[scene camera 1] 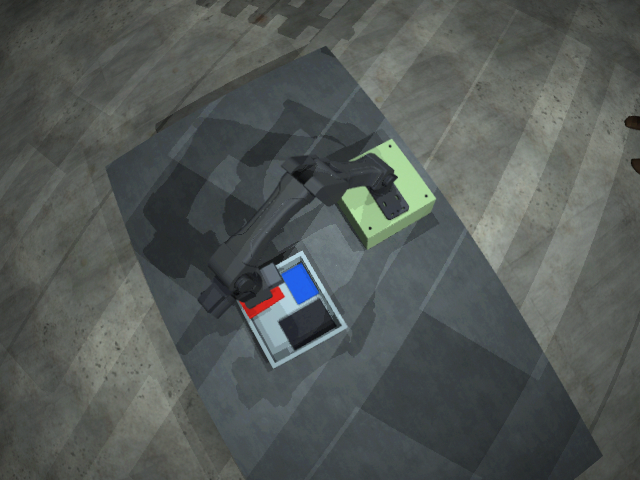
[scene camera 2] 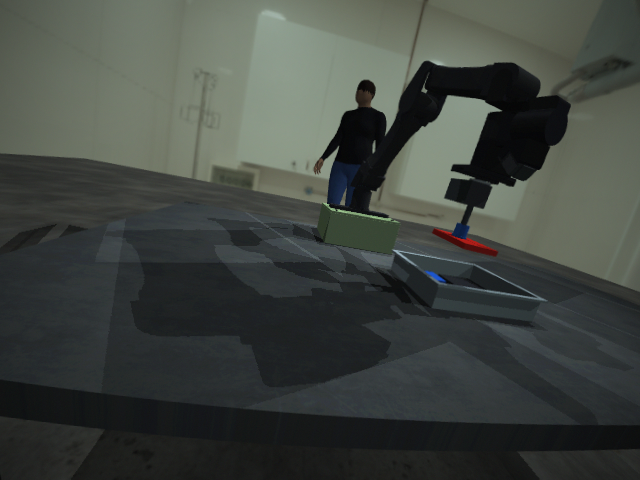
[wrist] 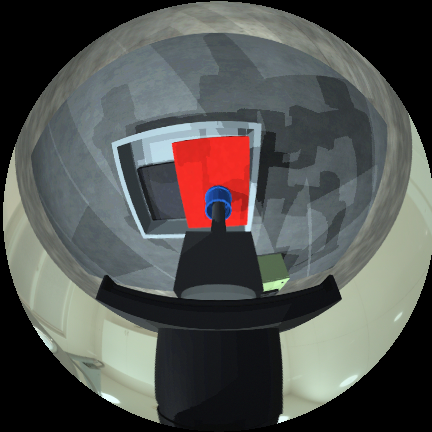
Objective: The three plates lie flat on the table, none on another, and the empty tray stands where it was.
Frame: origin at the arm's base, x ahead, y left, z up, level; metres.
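Seen in the pictures: end effector, tool point: (scene camera 2: 456, 241) (wrist: 218, 192); arm's base, origin of the base link: (scene camera 1: 380, 186) (scene camera 2: 358, 211).
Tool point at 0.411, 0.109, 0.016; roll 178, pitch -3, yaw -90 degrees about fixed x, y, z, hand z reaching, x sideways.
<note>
Pixels of each thing's top centre, then the offset from my tool point to it, as dx, dy, dz. Level surfaces: height alone.
- red plate, middle of its top: (wrist: 213, 189) (scene camera 2: 464, 237) (scene camera 1: 259, 294) +0.012, +0.005, +0.014
- grey tray, middle of its top: (wrist: 184, 190) (scene camera 2: 460, 272) (scene camera 1: 287, 309) -0.031, +0.054, -0.069
- blue plate, middle of its top: (scene camera 2: 421, 273) (scene camera 1: 299, 283) -0.093, -0.002, -0.105
- black plate, middle of its top: (wrist: 162, 194) (scene camera 1: 307, 324) (scene camera 2: 469, 286) -0.057, +0.109, -0.106
- table, its level: dz -0.119
My suction cup (scene camera 2: 461, 230) (wrist: 218, 202) is shut on the red plate (scene camera 1: 277, 295) (scene camera 2: 478, 246) (wrist: 210, 160), near one end of its top face. The red plate hangs roughly level, clearly above the grey tray (scene camera 2: 483, 305) (wrist: 192, 131). The blue plate (scene camera 1: 299, 283) (scene camera 2: 435, 276) lies inside the tray, at the side towards the green block. The black plate (scene camera 1: 308, 323) (wrist: 162, 192) lies inside the tray, beside the blue one. In scene camera 1 the arm hides the cup and part of the red plate. The blue plate does not show in the wrist view.
The arm stands on a light green block (scene camera 1: 408, 180) (scene camera 2: 361, 230) (wrist: 272, 270), a short way from the tray on the table (scene camera 1: 454, 382). The arm reaches over one side of the tray. A person (scene camera 2: 361, 129) stands beyond the table.
</note>
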